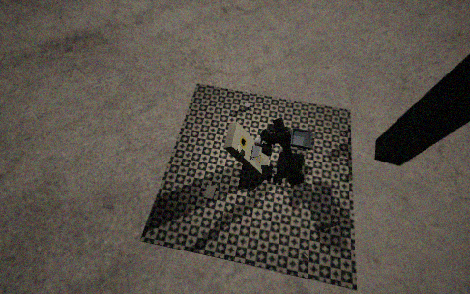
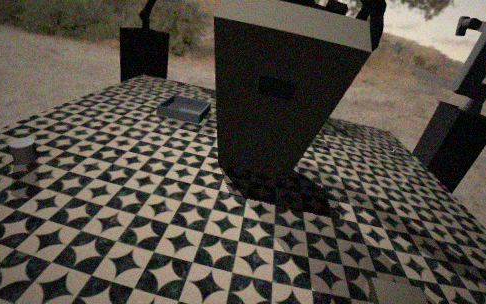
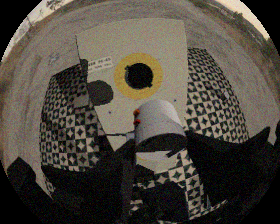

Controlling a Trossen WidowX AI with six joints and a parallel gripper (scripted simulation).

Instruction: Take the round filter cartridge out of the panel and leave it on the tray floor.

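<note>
Now: gripper tip 280 mm past the dark tray, 310 mm to the left of it and 310 mm above it. Also, from my gripper tip: round filter cartridge: right at my gripper tip.
</note>
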